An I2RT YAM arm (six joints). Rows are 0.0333 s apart.
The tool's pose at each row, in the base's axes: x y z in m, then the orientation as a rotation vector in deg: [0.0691, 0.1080, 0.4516, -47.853, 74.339, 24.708]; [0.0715, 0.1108, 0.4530, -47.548, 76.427, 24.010]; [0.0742, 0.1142, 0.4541, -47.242, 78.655, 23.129]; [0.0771, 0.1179, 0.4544, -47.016, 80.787, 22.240]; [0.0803, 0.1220, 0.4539, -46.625, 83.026, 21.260]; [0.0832, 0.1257, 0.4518, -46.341, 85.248, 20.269]
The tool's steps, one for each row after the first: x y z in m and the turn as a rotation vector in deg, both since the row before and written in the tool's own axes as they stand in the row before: [-0.0012, -0.0003, 0.0037, 0.645, 1.896, 0.561]; [-0.0011, 0.0000, 0.0043, 0.736, 2.069, 0.505]; [-0.0005, 0.0004, 0.0047, 0.667, 2.019, 0.424]; [0.0001, 0.0007, 0.0052, 0.815, 2.089, 0.498]; [0.0015, 0.0011, 0.0048, 0.731, 2.118, 0.431]
